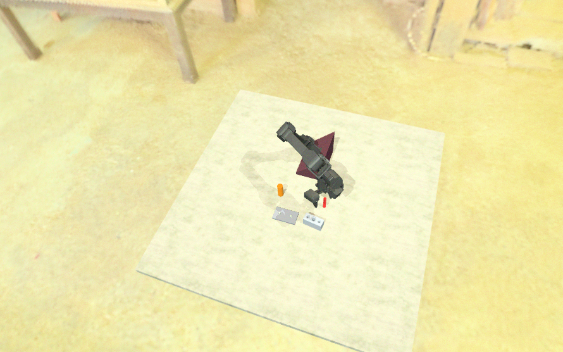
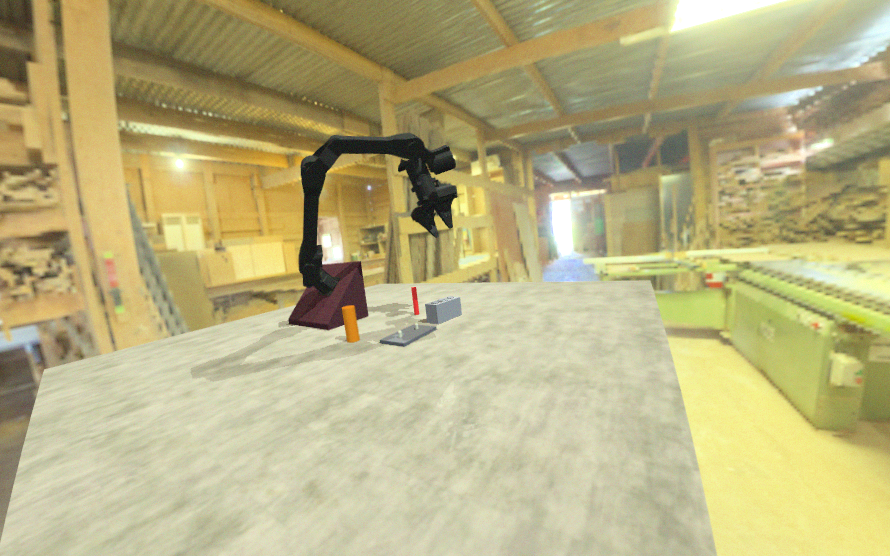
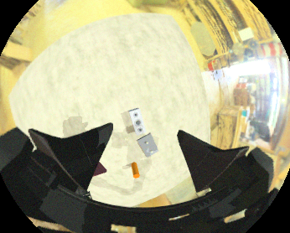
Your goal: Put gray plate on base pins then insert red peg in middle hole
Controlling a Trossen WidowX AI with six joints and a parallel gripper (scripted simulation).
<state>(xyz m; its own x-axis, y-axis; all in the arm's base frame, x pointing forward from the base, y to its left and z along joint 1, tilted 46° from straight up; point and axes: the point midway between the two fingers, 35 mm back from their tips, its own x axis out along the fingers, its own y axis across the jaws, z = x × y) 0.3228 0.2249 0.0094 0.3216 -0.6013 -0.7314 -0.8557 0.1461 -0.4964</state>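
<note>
Right now my gripper tip is 4 cm to the left of the gray plate and 19 cm above it. From my gripper tip the other things lie so: red peg: 11 cm behind, 2 cm to the right, 19 cm below; then orange cylinder: 10 cm behind, 26 cm to the right, 19 cm below; then gray base: 1 cm ahead, 19 cm to the right, 22 cm below.
</note>
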